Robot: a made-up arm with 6 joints. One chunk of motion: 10 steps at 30 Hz.
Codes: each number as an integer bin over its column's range. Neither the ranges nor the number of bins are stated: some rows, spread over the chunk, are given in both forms.
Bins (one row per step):
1: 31 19 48 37 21 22
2: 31 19 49 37 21 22
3: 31 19 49 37 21 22
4: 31 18 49 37 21 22
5: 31 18 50 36 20 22
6: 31 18 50 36 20 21
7: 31 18 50 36 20 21
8: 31 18 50 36 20 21
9: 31 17 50 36 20 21
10: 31 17 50 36 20 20
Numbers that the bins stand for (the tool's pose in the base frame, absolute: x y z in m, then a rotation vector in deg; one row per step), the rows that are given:
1: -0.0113 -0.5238 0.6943 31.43 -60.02 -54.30
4: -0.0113 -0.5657 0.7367 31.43 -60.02 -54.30
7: -0.0113 -0.5657 0.7790 25.72 -65.74 -60.02
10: -0.0113 -0.6076 0.7790 25.72 -65.74 -65.73
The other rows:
2: -0.0113 -0.5238 0.7367 31.43 -60.02 -54.30
3: -0.0113 -0.5238 0.7367 31.43 -60.02 -54.30
5: -0.0113 -0.5657 0.7790 25.72 -65.74 -54.30
6: -0.0113 -0.5657 0.7790 25.72 -65.74 -60.02
8: -0.0113 -0.5657 0.7790 25.72 -65.74 -60.02
9: -0.0113 -0.6076 0.7790 25.72 -65.74 -60.02

